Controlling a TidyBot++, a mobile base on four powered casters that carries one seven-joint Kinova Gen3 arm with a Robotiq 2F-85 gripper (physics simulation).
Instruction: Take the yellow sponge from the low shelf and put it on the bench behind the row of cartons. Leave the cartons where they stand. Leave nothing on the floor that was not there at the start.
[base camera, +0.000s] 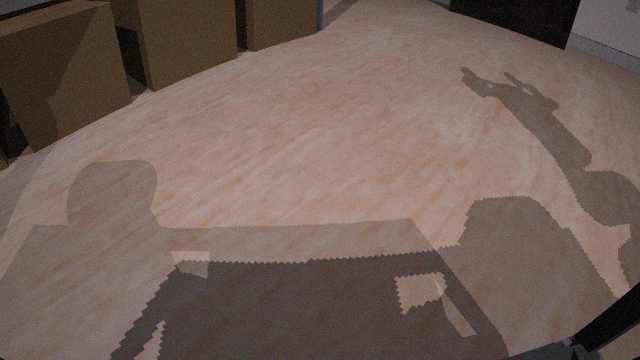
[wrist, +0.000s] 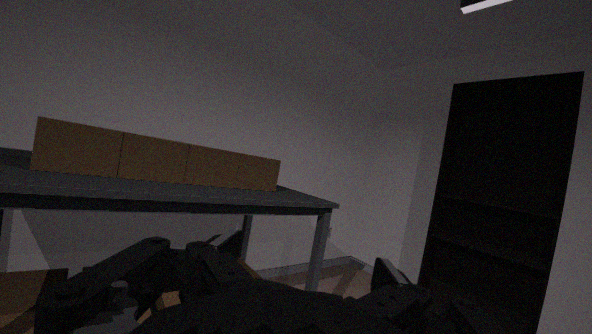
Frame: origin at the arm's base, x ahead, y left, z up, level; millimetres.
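Seen in the pictures: gripper, fingertip midpoint: (wrist: 305, 259).
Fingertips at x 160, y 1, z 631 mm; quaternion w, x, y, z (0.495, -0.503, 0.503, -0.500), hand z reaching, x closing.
Offsets run from my fingertips to a thing's top centre. "spot": to the spot under its first point.
My gripper (wrist: 305, 259) is open and empty, its fingers wide apart along the bottom of the wrist view. A row of brown cartons {dx +838, dy +696, dz +66 mm} (wrist: 152, 159) stands on the dark grey bench (wrist: 150, 204) at the left of the wrist view, and a strip of bench top shows in front of it. The cartons hide the bench top behind them. A tall dark shelf unit (wrist: 520, 81) (base camera: 515, 20) stands at the right in both views. Its shelves are very dark, and the yellow sponge does not show in either view.
Several large brown boxes stand on the floor at the upper left of the base view, among them a near box (base camera: 75, 85), a middle box (base camera: 192, 40) and a far box (base camera: 285, 22). A bench leg {spot: dx +1193, dy -93, dz -383 mm} (wrist: 318, 250) stands below the bench's right end. Shadows of the robot lie across the floor.
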